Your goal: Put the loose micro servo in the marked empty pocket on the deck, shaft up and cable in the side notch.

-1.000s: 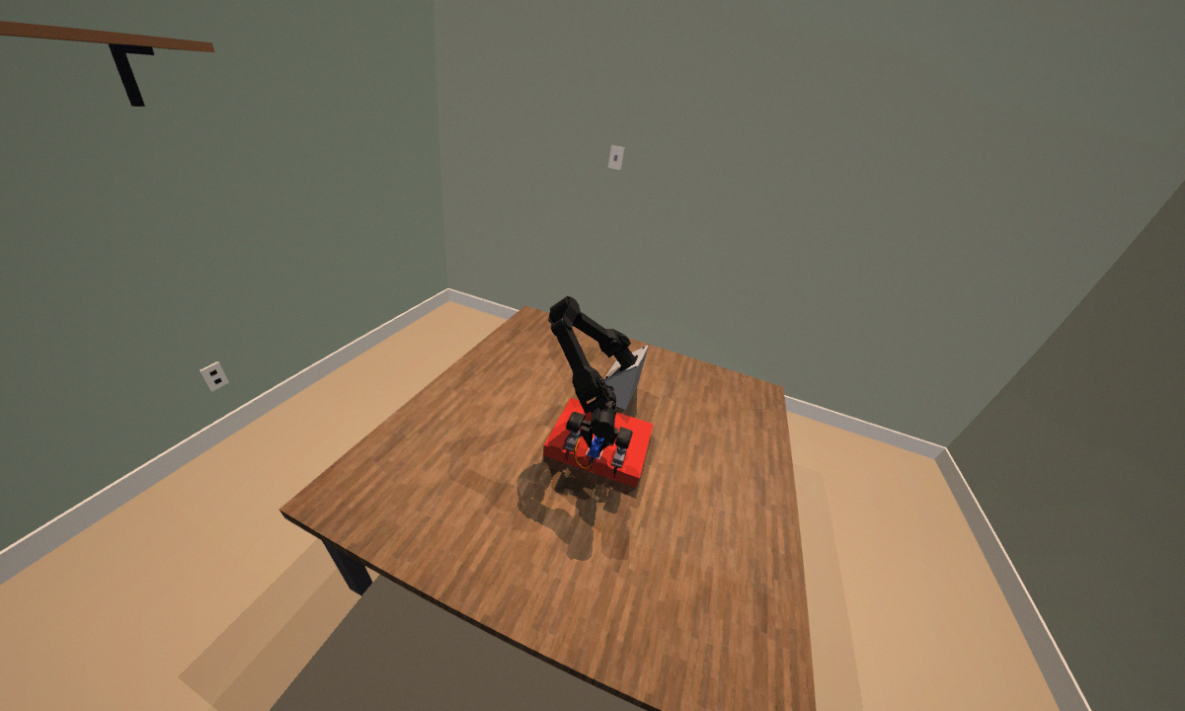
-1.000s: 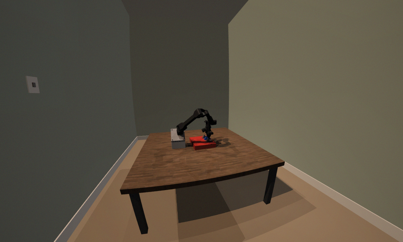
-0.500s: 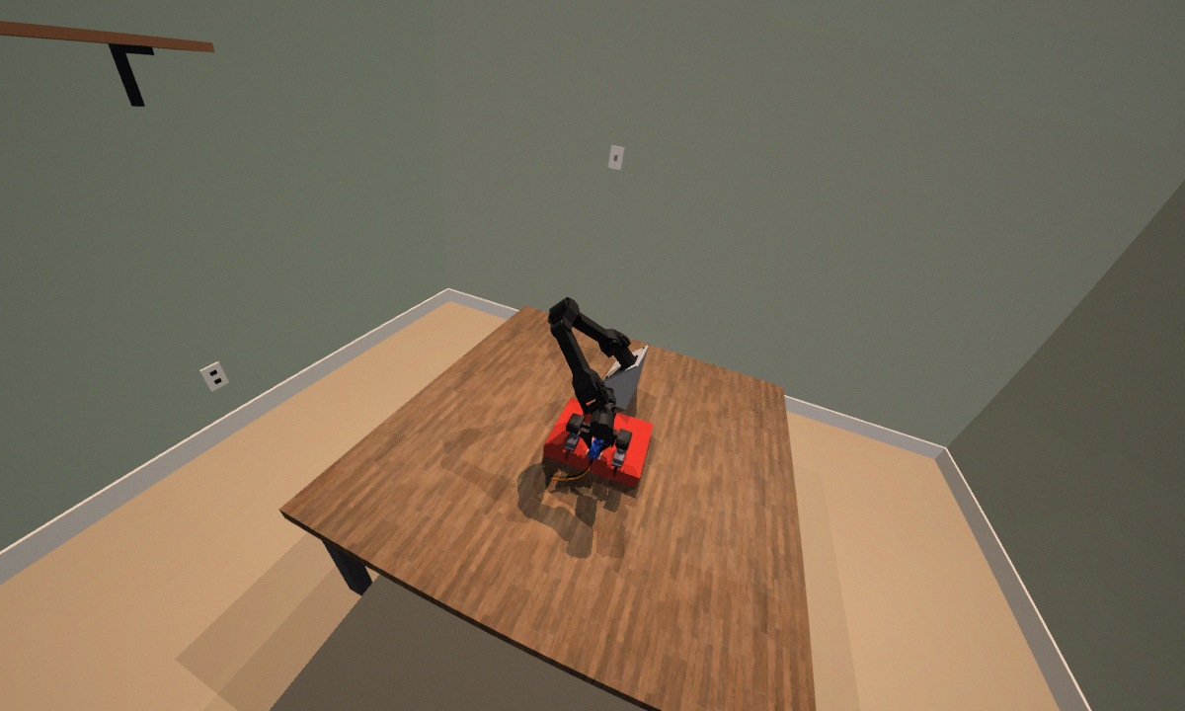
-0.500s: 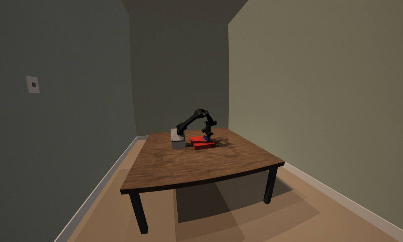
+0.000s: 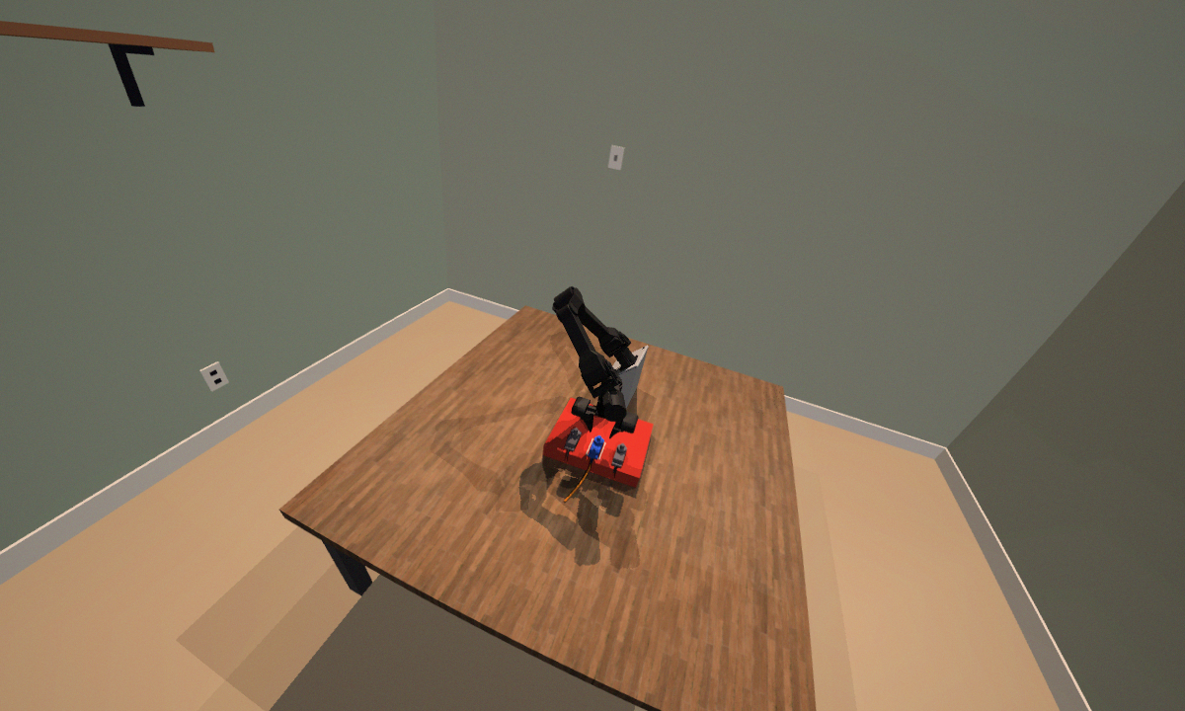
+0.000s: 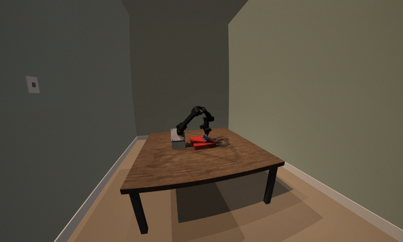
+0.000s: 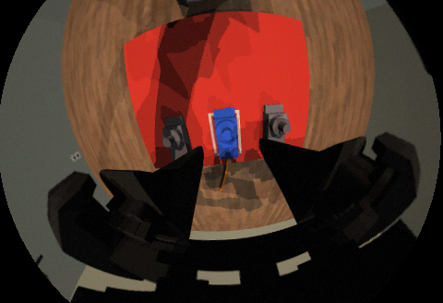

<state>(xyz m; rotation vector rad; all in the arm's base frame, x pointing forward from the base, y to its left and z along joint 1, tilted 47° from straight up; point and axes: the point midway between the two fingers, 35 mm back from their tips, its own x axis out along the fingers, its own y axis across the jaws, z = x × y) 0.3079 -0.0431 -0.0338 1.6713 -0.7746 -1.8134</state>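
My gripper tip is 10 cm past the red deck and 8 cm above it.
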